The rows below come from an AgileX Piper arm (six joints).
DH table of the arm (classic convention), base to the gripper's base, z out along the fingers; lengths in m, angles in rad. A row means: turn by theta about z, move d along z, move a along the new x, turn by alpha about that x. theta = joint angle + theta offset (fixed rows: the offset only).
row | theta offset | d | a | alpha
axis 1 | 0 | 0.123 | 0 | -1.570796
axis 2 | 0.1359 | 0 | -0.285 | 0
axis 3 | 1.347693 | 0 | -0.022 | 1.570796
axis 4 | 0 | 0.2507 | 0 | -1.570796
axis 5 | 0 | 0 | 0 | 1.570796
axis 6 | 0 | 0.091 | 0 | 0
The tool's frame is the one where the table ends.
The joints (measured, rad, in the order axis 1, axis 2, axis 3, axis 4, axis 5, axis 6), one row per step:
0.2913, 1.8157, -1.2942, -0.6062, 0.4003, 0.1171
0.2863, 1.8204, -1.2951, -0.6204, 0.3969, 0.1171
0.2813, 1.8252, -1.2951, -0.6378, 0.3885, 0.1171
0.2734, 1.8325, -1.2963, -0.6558, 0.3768, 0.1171
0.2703, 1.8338, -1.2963, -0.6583, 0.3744, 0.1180
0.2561, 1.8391, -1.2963, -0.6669, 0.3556, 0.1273
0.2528, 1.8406, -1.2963, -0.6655, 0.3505, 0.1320
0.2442, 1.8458, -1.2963, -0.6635, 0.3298, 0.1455
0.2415, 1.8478, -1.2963, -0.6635, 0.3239, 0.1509
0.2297, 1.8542, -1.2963, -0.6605, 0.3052, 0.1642
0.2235, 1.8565, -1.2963, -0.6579, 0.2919, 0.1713
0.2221, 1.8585, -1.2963, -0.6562, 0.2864, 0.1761
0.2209, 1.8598, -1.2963, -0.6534, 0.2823, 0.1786
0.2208, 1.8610, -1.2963, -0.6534, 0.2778, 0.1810
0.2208, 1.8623, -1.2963, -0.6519, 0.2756, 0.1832
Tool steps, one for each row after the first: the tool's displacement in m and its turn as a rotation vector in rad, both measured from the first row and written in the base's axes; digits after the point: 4 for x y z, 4 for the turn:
0.0015, -0.0019, -0.0012, -0.0118, -0.0025, 0.0028
0.0032, -0.0036, -0.0025, -0.0244, -0.0082, 0.0096
0.0057, -0.0062, -0.0042, -0.0362, -0.0150, 0.0158
0.0062, -0.0073, -0.0046, -0.0369, -0.0160, 0.0145
0.0090, -0.0118, -0.0058, -0.0302, -0.0260, 0.0081
0.0096, -0.0127, -0.0062, -0.0235, -0.0279, 0.0038
0.0118, -0.0147, -0.0074, -0.0035, -0.0370, -0.0035
0.0125, -0.0154, -0.0079, 0.0028, -0.0393, -0.0065
0.0148, -0.0187, -0.0097, 0.0223, -0.0457, -0.0184
0.0161, -0.0203, -0.0101, 0.0355, -0.0523, -0.0233
0.0166, -0.0205, -0.0107, 0.0426, -0.0539, -0.0257
0.0170, -0.0206, -0.0110, 0.0485, -0.0550, -0.0277
0.0173, -0.0204, -0.0113, 0.0521, -0.0569, -0.0270
0.0175, -0.0202, -0.0118, 0.0558, -0.0569, -0.0280

